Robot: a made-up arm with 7 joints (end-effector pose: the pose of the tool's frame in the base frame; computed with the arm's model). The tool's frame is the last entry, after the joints.
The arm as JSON. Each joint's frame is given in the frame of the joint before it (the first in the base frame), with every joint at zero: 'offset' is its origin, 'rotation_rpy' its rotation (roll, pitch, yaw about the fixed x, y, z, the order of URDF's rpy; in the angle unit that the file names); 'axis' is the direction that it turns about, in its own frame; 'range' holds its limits. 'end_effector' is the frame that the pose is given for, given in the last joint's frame.
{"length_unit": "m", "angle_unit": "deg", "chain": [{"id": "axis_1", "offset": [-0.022, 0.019, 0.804], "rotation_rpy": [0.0, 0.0, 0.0], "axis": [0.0, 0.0, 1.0], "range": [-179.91, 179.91]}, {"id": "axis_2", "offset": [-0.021, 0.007, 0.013], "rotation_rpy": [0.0, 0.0, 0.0], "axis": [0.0, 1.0, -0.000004], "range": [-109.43, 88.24]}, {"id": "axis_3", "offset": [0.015, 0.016, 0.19], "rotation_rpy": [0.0, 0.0, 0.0], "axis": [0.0, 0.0, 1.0], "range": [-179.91, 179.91]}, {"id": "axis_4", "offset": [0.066, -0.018, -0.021], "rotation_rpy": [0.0, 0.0, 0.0], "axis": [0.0, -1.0, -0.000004], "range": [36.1, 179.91]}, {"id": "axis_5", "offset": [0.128, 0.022, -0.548], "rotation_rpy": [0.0, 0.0, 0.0], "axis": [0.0, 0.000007, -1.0], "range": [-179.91, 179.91]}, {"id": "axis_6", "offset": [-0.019, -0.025, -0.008], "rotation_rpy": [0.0, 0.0, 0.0], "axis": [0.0, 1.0, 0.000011], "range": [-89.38, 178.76]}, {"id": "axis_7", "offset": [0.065, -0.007, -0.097], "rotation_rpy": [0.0, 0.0, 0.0], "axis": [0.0, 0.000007, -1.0], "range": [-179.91, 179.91]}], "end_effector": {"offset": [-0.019, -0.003, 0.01], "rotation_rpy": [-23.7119, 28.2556, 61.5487]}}
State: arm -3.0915 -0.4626 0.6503 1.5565 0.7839 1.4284 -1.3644
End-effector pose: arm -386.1 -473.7 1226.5 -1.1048 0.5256 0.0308
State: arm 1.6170 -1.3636 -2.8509 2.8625 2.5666 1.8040 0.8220
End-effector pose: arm 77.6 -767.3 997.3 1.3908 -1.6721 0.0340
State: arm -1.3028 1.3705 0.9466 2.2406 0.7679 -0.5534 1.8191
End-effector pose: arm 481.1 -575.4 645.8 1.4430 -0.9780 -2.3908
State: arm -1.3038 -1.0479 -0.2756 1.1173 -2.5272 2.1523 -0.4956
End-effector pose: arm -157.2 -196.0 1458.2 0.2289 2.5008 -0.7929
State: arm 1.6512 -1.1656 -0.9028 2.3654 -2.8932 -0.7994 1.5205
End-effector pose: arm 307.5 -415.4 1345.7 -1.5815 -2.0114 0.1518
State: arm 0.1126 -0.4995 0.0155 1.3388 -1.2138 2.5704 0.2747
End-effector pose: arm 412.0 -4.7 1254.1 -1.0957 1.4164 0.1906
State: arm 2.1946 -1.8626 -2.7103 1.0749 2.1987 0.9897 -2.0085
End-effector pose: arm 140.6 374.4 256.1 0.5034 -0.2866 -0.2815
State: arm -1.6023 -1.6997 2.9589 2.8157 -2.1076 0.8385 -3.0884
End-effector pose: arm 54.8 881.1 601.0 -0.0319 -1.4248 0.6072
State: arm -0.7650 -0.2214 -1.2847 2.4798 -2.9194 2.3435 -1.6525
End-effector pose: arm -198.9 -23.9 1581.1 1.4071 1.4000 -1.0058
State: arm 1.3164 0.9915 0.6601 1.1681 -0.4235 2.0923 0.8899
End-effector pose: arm -284.7 337.6 369.8 1.9190 -1.1612 -1.8352
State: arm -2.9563 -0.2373 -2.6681 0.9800 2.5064 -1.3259 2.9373
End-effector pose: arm 373.5 279.1 643.5 -1.0801 0.6118 2.3800
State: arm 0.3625 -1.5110 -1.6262 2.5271 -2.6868 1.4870 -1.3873
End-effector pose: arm -733.1 -473.4 874.2 0.3492 1.2530 0.7615
